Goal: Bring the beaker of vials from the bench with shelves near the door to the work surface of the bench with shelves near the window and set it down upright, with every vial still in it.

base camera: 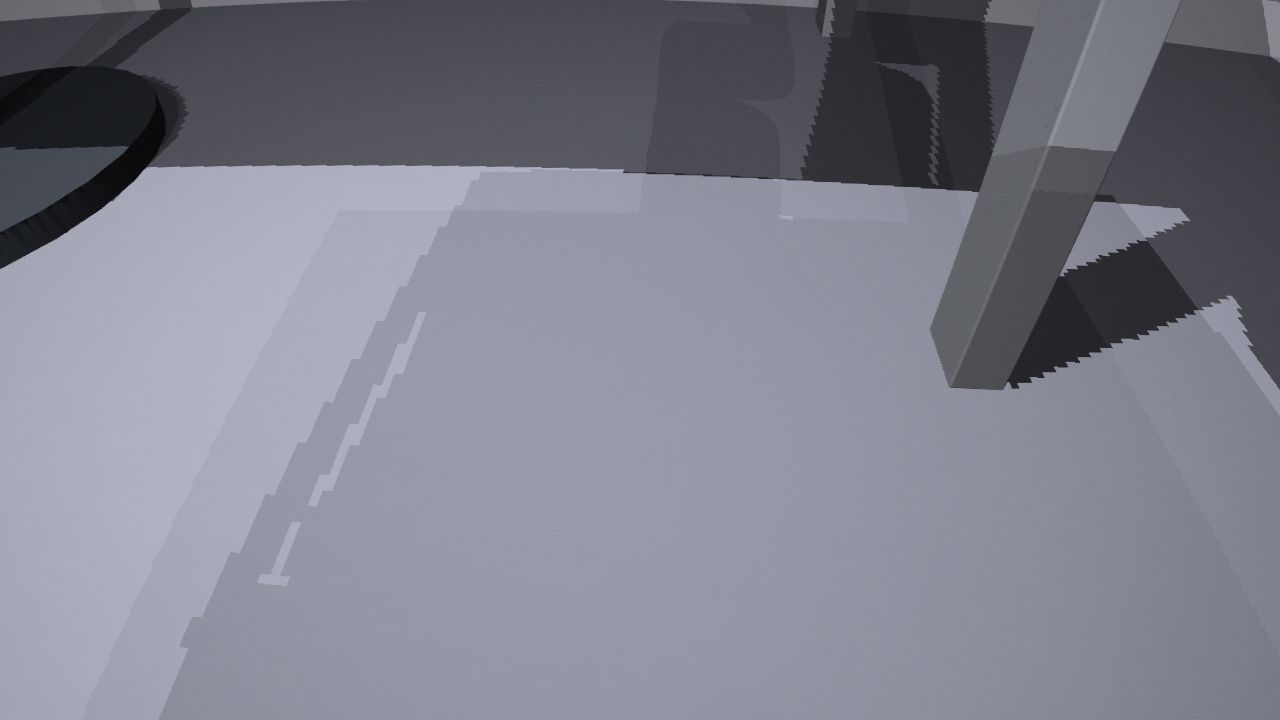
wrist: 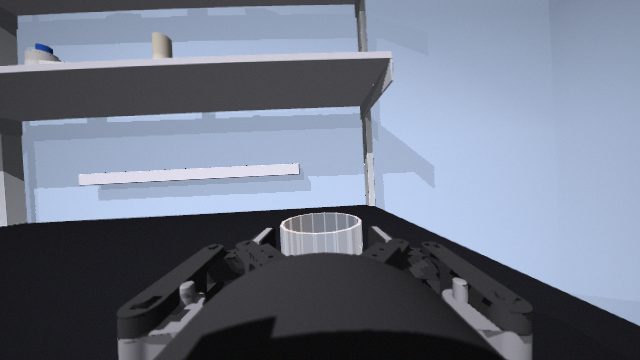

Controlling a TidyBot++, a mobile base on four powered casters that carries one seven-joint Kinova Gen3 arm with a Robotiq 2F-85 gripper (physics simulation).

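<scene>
A clear, whitish beaker point(wrist: 321, 240) stands upright over the black work surface point(wrist: 100, 270) of a bench with shelves in the wrist view. Its rim and upper wall show; its lower part is hidden behind the gripper body, and no vials can be made out in it. My gripper point(wrist: 321, 237) is open, with one fingertip on each side of the beaker and a gap between each fingertip and the wall. The beaker does not show in the base camera view.
A shelf point(wrist: 200, 82) above the bench holds a beige cylinder point(wrist: 162, 46) and a pale container with a blue top point(wrist: 42, 55). A white rail point(wrist: 190, 174) is on the wall behind. In the base camera view, a grey leg point(base camera: 1011, 223) stands at right and a dark round object point(base camera: 89, 98) at left.
</scene>
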